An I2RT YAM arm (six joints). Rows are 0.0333 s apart.
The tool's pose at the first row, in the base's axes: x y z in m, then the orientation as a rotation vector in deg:
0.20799 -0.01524 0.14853 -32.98 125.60 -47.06
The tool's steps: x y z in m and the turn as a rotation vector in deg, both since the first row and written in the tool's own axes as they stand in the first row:
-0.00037 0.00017 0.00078 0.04 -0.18 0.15
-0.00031 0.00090 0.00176 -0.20 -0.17 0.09
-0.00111 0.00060 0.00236 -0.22 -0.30 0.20
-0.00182 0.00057 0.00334 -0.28 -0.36 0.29
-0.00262 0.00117 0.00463 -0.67 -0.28 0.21
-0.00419 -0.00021 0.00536 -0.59 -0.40 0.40
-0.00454 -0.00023 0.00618 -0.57 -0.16 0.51
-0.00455 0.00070 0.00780 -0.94 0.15 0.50
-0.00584 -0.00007 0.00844 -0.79 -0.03 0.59
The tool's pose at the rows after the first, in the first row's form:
0.20879 -0.01519 0.14816 -32.84 125.43 -46.94
0.20937 -0.01509 0.14709 -33.03 125.56 -46.73
0.21038 -0.01505 0.14735 -32.95 125.47 -46.59
0.21158 -0.01501 0.14717 -32.89 125.46 -46.45
0.21297 -0.01460 0.14642 -33.15 125.72 -46.12
0.21474 -0.01489 0.14772 -32.93 125.59 -46.05
0.21558 -0.01500 0.14745 -32.73 125.81 -46.12
0.21666 -0.01497 0.14593 -32.83 126.29 -45.87
0.21809 -0.01497 0.14672 -32.70 126.06 -45.90

